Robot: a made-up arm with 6 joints.
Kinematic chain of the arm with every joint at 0, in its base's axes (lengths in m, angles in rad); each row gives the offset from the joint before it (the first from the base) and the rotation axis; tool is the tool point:
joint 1: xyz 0 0 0.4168 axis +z
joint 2: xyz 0.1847 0 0 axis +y
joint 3: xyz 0 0 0.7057 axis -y
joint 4: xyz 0 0 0.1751 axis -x
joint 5: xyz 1.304 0 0 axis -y
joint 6: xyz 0.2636 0 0 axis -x
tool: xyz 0 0 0
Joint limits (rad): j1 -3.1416..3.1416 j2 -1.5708..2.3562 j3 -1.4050..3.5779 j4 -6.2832..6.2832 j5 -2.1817..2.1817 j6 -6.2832..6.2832
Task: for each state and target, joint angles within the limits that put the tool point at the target. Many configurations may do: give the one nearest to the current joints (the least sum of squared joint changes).
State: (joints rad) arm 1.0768 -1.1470 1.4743 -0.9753 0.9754 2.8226
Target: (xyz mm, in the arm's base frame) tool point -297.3 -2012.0 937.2
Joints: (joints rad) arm 1.3952 -1.3262 1.4484 -0.8786 0.2933 2.8226
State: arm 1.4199 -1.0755 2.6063 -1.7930 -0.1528 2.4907
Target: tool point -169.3 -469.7 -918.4
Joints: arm 1.3500 -1.2298 3.3514 -1.8156 -0.2463 2.4907
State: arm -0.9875 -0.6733 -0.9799 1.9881 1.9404 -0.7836
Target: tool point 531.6 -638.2 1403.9
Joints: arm -1.1677 -0.8115 -0.4688 1.8953 1.8715 -0.7836
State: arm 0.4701 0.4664 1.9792 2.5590 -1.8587 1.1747
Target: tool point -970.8 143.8 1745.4
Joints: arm -0.2455 -0.0287 2.2920 2.7522 -1.8405 1.1747
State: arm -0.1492 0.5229 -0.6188 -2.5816 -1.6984 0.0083
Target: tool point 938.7 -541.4 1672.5
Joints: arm -0.6204 -0.3602 -0.1980 -2.7090 -1.8806 0.0083
